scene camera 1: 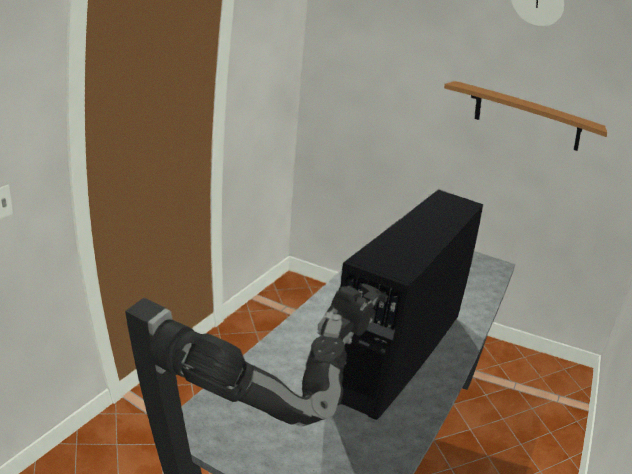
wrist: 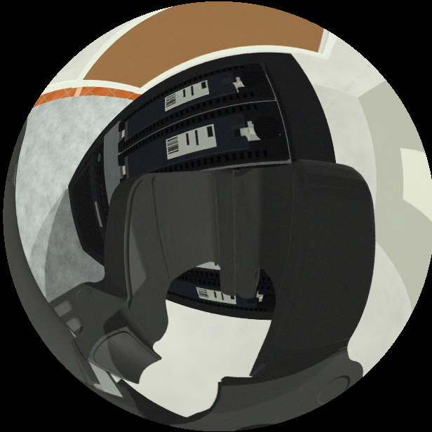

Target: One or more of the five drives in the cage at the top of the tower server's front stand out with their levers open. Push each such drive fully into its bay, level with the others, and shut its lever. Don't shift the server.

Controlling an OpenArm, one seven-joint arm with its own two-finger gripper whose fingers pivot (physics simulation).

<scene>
My gripper shows in scene camera 1 and in the wrist view. A black tower server shows in scene camera 1 and in the wrist view. The same spot on the black tower server: [wrist: 262,76] is [scene camera 1: 351,276]. One and the same spot on my gripper: [wrist: 309,224] is [scene camera 1: 363,292].
</scene>
